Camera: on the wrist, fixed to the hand. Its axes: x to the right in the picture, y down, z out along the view.
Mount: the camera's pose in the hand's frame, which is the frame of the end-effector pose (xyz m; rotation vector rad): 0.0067 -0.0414 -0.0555 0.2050 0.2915 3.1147
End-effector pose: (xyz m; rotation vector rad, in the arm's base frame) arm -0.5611 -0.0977 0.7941 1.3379 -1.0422 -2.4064
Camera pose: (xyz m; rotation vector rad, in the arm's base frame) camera -0.5137 -0.0974 0.7432 -0.5691 -1.0561 0.3426
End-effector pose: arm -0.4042 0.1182 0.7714 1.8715 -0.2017 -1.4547
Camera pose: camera -0.3654 0.1692 0.7444 0.0032 -1.7424 1.0550
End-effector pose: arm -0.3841 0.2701 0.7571 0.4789 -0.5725 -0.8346
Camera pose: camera -0.3676 0.2501 0.6926 -0.4459 -0.4380 2.2181
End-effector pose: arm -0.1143 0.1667 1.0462 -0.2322 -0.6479 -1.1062
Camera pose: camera -0.1285 0.1164 1.0003 -0.4737 0.3472 1.8897
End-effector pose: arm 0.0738 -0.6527 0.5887 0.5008 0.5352 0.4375
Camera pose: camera 0.0578 -0.6636 0.5219 -0.8135 0.3869 -2.4823
